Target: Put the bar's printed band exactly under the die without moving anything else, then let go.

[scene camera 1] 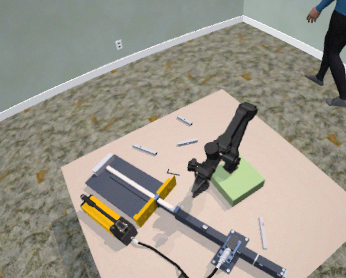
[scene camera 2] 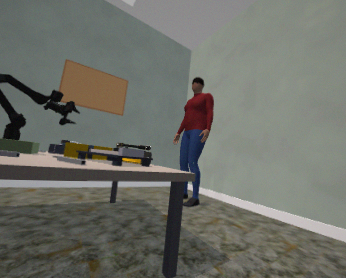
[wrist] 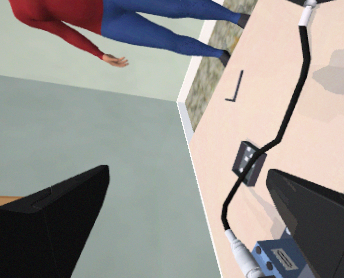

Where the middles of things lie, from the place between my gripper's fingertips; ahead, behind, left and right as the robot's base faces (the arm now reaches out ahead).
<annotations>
My hand is 34 cm short of the yellow and black tool [scene camera 1: 119, 227], 29 cm to the left of it and 22 cm above it.
</annotations>
